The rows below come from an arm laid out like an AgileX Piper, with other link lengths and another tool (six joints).
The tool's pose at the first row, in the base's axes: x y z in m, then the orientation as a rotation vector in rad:
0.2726 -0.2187 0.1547 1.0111 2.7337 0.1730
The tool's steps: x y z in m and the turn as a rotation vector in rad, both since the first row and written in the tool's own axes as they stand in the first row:
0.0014 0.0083 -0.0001 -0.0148 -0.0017 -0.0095
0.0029 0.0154 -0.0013 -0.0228 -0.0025 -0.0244
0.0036 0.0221 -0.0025 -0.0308 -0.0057 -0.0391
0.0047 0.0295 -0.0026 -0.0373 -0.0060 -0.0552
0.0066 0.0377 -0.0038 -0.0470 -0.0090 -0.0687
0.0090 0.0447 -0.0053 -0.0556 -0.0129 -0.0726
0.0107 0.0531 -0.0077 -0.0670 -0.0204 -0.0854
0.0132 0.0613 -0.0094 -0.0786 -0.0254 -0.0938
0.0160 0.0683 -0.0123 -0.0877 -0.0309 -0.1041
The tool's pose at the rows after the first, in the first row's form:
0.2767 -0.2115 0.1561 0.9937 2.7311 0.1904
0.2798 -0.2052 0.1583 0.9709 2.7341 0.1982
0.2832 -0.1997 0.1606 0.9479 2.7347 0.2047
0.2870 -0.1934 0.1619 0.9238 2.7389 0.2106
0.2904 -0.1860 0.1643 0.9021 2.7381 0.2196
0.2927 -0.1792 0.1666 0.8939 2.7329 0.2282
0.2961 -0.1718 0.1703 0.8720 2.7269 0.2369
0.2990 -0.1640 0.1730 0.8567 2.7212 0.2480
0.3006 -0.1570 0.1767 0.8393 2.7167 0.2551

